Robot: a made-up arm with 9 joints. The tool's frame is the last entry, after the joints. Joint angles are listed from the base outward.
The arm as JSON. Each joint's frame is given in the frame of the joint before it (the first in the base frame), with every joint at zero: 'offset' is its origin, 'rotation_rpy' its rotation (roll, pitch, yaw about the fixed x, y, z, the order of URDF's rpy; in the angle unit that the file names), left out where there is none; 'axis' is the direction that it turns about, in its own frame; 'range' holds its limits. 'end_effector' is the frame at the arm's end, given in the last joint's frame.
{
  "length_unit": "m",
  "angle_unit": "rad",
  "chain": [
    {
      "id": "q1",
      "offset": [
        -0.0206,
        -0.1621,
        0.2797
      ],
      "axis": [
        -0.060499,
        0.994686,
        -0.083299
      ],
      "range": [
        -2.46,
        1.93
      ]
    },
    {
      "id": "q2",
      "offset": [
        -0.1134,
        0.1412,
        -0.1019
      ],
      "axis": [
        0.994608,
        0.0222,
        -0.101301
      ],
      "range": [
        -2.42,
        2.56
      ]
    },
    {
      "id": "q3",
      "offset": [
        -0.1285,
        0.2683,
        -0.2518
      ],
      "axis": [
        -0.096,
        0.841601,
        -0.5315
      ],
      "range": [
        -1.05,
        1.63
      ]
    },
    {
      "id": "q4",
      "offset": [
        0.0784,
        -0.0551,
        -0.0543
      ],
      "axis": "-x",
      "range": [
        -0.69,
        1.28
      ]
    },
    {
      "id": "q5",
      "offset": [
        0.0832,
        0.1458,
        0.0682
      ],
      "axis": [
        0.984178,
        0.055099,
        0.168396
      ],
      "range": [
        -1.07,
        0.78
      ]
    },
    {
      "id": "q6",
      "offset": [
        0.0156,
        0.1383,
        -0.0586
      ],
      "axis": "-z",
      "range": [
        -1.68,
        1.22
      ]
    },
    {
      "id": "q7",
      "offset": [
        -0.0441,
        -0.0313,
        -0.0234
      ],
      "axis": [
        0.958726,
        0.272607,
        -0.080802
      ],
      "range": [
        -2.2,
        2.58
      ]
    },
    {
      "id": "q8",
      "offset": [
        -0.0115,
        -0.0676,
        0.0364
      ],
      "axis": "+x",
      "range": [
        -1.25,
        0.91
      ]
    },
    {
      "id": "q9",
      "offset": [
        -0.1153,
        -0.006,
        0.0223
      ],
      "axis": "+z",
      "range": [
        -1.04,
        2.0
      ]
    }
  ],
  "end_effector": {
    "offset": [
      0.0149,
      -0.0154,
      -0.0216
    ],
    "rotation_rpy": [
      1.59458,
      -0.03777,
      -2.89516
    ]
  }
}
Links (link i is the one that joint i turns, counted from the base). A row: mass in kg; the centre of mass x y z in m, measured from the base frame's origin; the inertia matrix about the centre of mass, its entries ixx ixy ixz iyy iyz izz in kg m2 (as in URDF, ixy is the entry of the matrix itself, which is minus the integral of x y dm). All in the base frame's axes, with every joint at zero. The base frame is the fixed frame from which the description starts. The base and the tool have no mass.
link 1: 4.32; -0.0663 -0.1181 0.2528; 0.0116 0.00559 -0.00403 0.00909 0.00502 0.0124
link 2: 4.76; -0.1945 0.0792 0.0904; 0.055 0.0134 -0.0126 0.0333 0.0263 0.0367
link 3: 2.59; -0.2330 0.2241 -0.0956; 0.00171 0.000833 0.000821 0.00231 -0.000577 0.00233
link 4: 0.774; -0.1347 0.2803 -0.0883; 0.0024 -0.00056 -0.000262 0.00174 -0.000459 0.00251
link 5: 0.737; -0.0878 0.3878 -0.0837; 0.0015 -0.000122 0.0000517 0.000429 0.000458 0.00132
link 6: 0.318; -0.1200 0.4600 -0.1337; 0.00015 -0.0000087 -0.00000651 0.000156 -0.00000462 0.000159
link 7: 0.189; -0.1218 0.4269 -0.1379; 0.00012 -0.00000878 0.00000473 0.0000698 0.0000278 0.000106
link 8: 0.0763; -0.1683 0.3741 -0.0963; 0.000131 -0.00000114 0.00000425 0.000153 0 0.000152
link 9: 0.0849; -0.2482 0.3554 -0.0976; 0.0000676 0 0 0.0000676 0 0.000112
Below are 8 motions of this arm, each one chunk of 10 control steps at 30 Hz.
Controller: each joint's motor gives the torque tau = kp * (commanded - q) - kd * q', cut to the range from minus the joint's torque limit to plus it. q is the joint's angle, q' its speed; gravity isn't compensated. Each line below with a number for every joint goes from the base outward.
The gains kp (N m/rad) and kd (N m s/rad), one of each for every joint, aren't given. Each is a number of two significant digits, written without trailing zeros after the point. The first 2 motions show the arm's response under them.
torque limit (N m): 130 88 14 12 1.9 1.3 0.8 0.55 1
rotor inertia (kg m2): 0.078 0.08 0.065 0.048 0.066 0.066 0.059 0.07 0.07
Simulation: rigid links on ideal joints. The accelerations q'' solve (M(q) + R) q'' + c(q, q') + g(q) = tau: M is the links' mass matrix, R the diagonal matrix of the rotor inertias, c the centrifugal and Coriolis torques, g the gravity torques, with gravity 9.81 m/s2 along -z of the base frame. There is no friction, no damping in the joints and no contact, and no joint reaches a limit. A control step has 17 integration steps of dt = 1/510 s. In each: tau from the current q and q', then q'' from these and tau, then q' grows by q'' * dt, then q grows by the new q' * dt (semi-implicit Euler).
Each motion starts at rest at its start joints. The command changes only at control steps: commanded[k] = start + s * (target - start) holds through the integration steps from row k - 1 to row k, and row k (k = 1, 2, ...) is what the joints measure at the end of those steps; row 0 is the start. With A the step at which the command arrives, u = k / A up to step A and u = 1 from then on. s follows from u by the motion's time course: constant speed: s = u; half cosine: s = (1 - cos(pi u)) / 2; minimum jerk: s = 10 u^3 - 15 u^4 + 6 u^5; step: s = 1 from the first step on.
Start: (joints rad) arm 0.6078 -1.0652 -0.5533 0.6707 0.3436 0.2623 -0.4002 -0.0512 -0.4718
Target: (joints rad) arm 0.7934 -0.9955 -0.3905 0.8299 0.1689 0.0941 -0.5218 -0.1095 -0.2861
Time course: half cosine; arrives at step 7
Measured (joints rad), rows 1 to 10:
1: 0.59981 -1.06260 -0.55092 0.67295 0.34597 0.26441 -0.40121 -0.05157 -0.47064
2: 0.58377 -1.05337 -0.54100 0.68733 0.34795 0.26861 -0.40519 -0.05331 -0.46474
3: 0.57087 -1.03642 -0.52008 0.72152 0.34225 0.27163 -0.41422 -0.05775 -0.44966
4: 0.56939 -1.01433 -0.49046 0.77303 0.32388 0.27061 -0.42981 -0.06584 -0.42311
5: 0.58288 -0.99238 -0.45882 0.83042 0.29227 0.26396 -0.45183 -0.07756 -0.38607
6: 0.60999 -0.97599 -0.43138 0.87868 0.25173 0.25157 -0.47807 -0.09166 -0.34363
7: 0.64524 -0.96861 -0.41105 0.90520 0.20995 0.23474 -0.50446 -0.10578 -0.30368
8: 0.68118 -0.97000 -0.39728 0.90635 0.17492 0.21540 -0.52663 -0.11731 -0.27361
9: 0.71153 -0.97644 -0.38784 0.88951 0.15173 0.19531 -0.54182 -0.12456 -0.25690
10: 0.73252 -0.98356 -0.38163 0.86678 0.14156 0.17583 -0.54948 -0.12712 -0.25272
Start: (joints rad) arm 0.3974 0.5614 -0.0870 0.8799 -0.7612 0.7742 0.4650 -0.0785 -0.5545
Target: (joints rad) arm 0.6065 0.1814 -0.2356 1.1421 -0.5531 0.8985 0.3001 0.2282 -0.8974
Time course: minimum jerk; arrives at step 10
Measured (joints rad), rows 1 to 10:
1: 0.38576 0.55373 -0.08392 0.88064 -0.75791 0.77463 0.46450 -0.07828 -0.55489
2: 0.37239 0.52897 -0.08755 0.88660 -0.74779 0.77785 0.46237 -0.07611 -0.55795
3: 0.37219 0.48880 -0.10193 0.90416 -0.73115 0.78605 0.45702 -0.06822 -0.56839
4: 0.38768 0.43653 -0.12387 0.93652 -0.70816 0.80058 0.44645 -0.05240 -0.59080
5: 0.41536 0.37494 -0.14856 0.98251 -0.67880 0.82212 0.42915 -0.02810 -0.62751
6: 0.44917 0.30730 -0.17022 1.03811 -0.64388 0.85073 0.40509 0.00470 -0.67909
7: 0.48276 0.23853 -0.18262 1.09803 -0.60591 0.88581 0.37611 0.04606 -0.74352
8: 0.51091 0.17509 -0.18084 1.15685 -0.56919 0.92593 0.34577 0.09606 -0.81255
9: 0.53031 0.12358 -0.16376 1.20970 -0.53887 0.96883 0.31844 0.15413 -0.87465
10: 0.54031 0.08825 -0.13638 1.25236 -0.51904 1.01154 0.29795 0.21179 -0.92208
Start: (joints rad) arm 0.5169 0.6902 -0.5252 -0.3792 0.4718 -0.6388 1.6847 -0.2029 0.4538
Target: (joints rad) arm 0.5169 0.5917 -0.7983 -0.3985 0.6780 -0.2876 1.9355 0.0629 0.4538
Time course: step
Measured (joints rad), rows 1 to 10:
1: 0.51677 0.66318 -0.56805 -0.38314 0.48036 -0.63627 1.69008 -0.19851 0.45387
2: 0.50266 0.61253 -0.64651 -0.38440 0.50091 -0.62312 1.70702 -0.18574 0.45393
3: 0.48229 0.55955 -0.71907 -0.37972 0.52865 -0.59307 1.73735 -0.16451 0.45388
4: 0.46492 0.51531 -0.76558 -0.37000 0.55803 -0.54575 1.78239 -0.13468 0.45368
5: 0.45401 0.48529 -0.78170 -0.35721 0.58347 -0.48516 1.83907 -0.09617 0.45333
6: 0.44967 0.47049 -0.77392 -0.34380 0.60118 -0.41781 1.89454 -0.04889 0.45292
7: 0.45056 0.46870 -0.75357 -0.33225 0.60986 -0.35108 1.93865 0.00564 0.45254
8: 0.45471 0.47582 -0.73176 -0.32459 0.61054 -0.29150 1.96719 0.05756 0.45233
9: 0.46012 0.48737 -0.71611 -0.32203 0.60580 -0.24360 1.97979 0.10098 0.45235
10: 0.46512 0.49953 -0.70965 -0.32467 0.59876 -0.20973 1.97889 0.13562 0.45258

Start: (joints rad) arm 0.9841 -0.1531 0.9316 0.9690 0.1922 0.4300 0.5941 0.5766 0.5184
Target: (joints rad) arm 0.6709 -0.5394 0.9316 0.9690 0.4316 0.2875 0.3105 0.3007 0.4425
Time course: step
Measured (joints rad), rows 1 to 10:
1: 0.93491 -0.18536 1.00325 0.96164 0.21700 0.42882 0.58709 0.57202 0.50966
2: 0.83268 -0.26993 1.09727 0.96636 0.27668 0.43049 0.56613 0.55868 0.48841
3: 0.71903 -0.38326 1.11873 0.99451 0.34688 0.43875 0.53133 0.53668 0.46380
4: 0.61538 -0.49966 1.05337 1.02553 0.40732 0.45219 0.48319 0.50624 0.44290
5: 0.53072 -0.59915 0.93495 1.03889 0.44620 0.46529 0.42386 0.46753 0.42945
6: 0.46832 -0.66821 0.81144 1.02987 0.46062 0.47091 0.36468 0.42054 0.42417
7: 0.42984 -0.69908 0.72180 1.00458 0.45571 0.46399 0.31579 0.36606 0.42556
8: 0.41634 -0.69239 0.68338 0.97056 0.44227 0.44435 0.28107 0.31284 0.43099
9: 0.42671 -0.65780 0.69186 0.93361 0.43240 0.41646 0.25999 0.26783 0.43774
10: 0.45676 -0.60963 0.73043 0.89955 0.43466 0.38682 0.25178 0.23130 0.44368

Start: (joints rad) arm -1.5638 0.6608 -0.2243 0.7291 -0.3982 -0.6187 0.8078 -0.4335 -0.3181
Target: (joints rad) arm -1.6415 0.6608 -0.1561 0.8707 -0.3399 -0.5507 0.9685 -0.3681 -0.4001
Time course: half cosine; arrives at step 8
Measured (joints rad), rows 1 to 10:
1: -1.55385 0.65756 -0.22084 0.72236 -0.39683 -0.61653 0.80817 -0.43327 -0.31857
2: -1.54681 0.65627 -0.20529 0.71742 -0.39378 -0.60857 0.81111 -0.43190 -0.32079
3: -1.55076 0.65765 -0.18482 0.72435 -0.38847 -0.59444 0.81949 -0.42811 -0.32625
4: -1.56241 0.65911 -0.16631 0.74394 -0.38053 -0.57517 0.83519 -0.42096 -0.33591
5: -1.57724 0.65924 -0.15076 0.77240 -0.37046 -0.55229 0.85851 -0.41024 -0.34967
6: -1.59163 0.65776 -0.13655 0.80440 -0.35937 -0.52743 0.88781 -0.39675 -0.36622
7: -1.60292 0.65490 -0.12256 0.83475 -0.34858 -0.50219 0.91975 -0.38216 -0.38327
8: -1.60931 0.65095 -0.10922 0.85911 -0.33946 -0.47803 0.94986 -0.36875 -0.39802
9: -1.61110 0.64684 -0.09727 0.87537 -0.33303 -0.45607 0.97399 -0.35864 -0.40822
10: -1.61048 0.64383 -0.08723 0.88420 -0.32950 -0.43707 0.98993 -0.35298 -0.41314

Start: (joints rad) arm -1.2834 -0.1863 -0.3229 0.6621 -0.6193 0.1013 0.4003 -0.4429 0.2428
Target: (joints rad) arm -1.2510 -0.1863 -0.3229 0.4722 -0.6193 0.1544 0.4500 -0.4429 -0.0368
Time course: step
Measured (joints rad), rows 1 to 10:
1: -1.27100 -0.19334 -0.31675 0.62476 -0.62061 0.10500 0.40537 -0.44305 0.23448
2: -1.24247 -0.20528 -0.30229 0.55579 -0.61980 0.11532 0.41678 -0.44328 0.21034
3: -1.20907 -0.21455 -0.28637 0.49488 -0.61383 0.13139 0.43029 -0.44338 0.17020
4: -1.18049 -0.21864 -0.27498 0.45807 -0.60370 0.15163 0.44271 -0.44327 0.11396
5: -1.16278 -0.21814 -0.27043 0.44438 -0.59177 0.17413 0.45208 -0.44302 0.04557
6: -1.15759 -0.21507 -0.27185 0.44548 -0.58011 0.19700 0.45764 -0.44273 -0.01795
7: -1.16286 -0.21160 -0.27694 0.45287 -0.57018 0.21858 0.45962 -0.44249 -0.06666
8: -1.17434 -0.20919 -0.28329 0.46107 -0.56286 0.23747 0.45884 -0.44238 -0.09981
9: -1.18728 -0.20838 -0.28895 0.46776 -0.55856 0.25263 0.45641 -0.44239 -0.11738
10: -1.19791 -0.20892 -0.29265 0.47259 -0.55725 0.26347 0.45338 -0.44250 -0.11932

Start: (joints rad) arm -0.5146 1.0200 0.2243 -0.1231 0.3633 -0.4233 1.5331 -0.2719 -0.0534
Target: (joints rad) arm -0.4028 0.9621 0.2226 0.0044 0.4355 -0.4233 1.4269 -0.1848 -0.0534
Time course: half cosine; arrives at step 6
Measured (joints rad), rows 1 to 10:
1: -0.51848 1.00924 0.22565 -0.12704 0.36491 -0.42238 1.53243 -0.27122 -0.05343
2: -0.51585 0.98160 0.22934 -0.12951 0.36984 -0.41982 1.52882 -0.26787 -0.05352
3: -0.50090 0.94625 0.23939 -0.11734 0.37693 -0.41703 1.51930 -0.25938 -0.05364
4: -0.47809 0.91187 0.25755 -0.08404 0.38331 -0.41597 1.50244 -0.24448 -0.05375
5: -0.45518 0.88387 0.28143 -0.03245 0.38528 -0.41810 1.47953 -0.22407 -0.05386
6: -0.43970 0.86452 0.30688 0.02716 0.37922 -0.42394 1.45456 -0.20161 -0.05395
7: -0.43314 0.85262 0.32843 0.08172 0.36383 -0.43289 1.43246 -0.18163 -0.05404
8: -0.43132 0.84530 0.34183 0.12128 0.34134 -0.44371 1.41655 -0.16750 -0.05414
9: -0.43106 0.84105 0.34689 0.14204 0.31595 -0.45522 1.40777 -0.16053 -0.05423
10: -0.43116 0.83962 0.34550 0.14538 0.29172 -0.46643 1.40533 -0.16026 -0.05428

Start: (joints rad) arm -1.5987 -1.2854 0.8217 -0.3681 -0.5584 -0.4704 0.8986 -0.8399 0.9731
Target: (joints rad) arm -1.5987 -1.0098 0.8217 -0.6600 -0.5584 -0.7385 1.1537 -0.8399 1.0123
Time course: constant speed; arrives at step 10
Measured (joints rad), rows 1 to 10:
1: -1.58796 -1.27854 0.82799 -0.37215 -0.55993 -0.47185 0.90141 -0.83989 0.97360
2: -1.56329 -1.26072 0.84393 -0.38251 -0.56524 -0.47538 0.91073 -0.83986 0.97521
3: -1.53414 -1.23475 0.86534 -0.39756 -0.57526 -0.48042 0.92789 -0.83978 0.97806
4: -1.50830 -1.20430 0.88671 -0.41548 -0.58958 -0.48655 0.95225 -0.83965 0.98196
5: -1.49046 -1.17248 0.90359 -0.43582 -0.60679 -0.49392 0.98196 -0.83948 0.98654
6: -1.48218 -1.14114 0.91340 -0.45917 -0.62471 -0.50313 1.01461 -0.83931 0.99141
7: -1.48257 -1.11096 0.91537 -0.48633 -0.64084 -0.51505 1.04789 -0.83916 0.99624
8: -1.48923 -1.08185 0.91030 -0.51757 -0.65288 -0.53053 1.08005 -0.83906 1.00083
9: -1.49919 -1.05339 0.90015 -0.55235 -0.65928 -0.55014 1.11004 -0.83903 1.00513
10: -1.50965 -1.02517 0.88745 -0.58945 -0.65953 -0.57409 1.13756 -0.83907 1.00914

